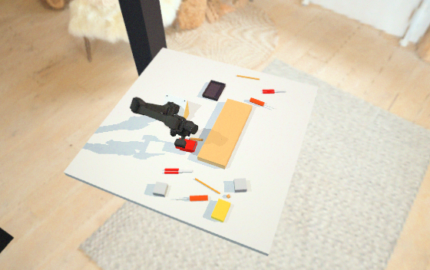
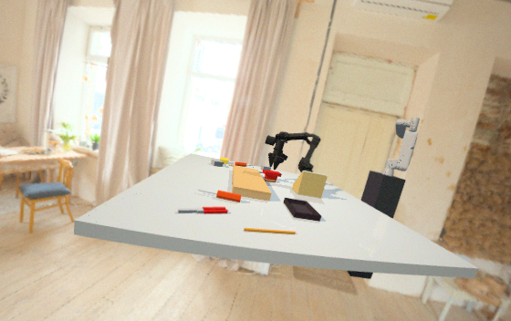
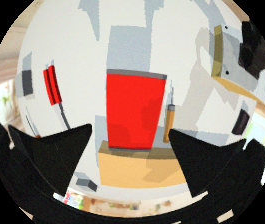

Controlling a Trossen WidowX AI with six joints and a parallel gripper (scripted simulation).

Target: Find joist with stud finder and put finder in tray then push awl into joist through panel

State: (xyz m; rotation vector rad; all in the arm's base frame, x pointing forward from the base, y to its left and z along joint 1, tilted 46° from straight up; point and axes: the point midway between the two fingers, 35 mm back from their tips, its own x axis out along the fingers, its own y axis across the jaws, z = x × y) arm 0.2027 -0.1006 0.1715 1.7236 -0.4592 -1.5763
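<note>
The stud finder is 2 cm behind my gripper tip and 6 cm below it. Also, from my gripper tip: dark tray 9 cm behind, 53 cm to the left, 6 cm below; then yellow block 38 cm ahead, 27 cm to the right, 6 cm below.
</note>
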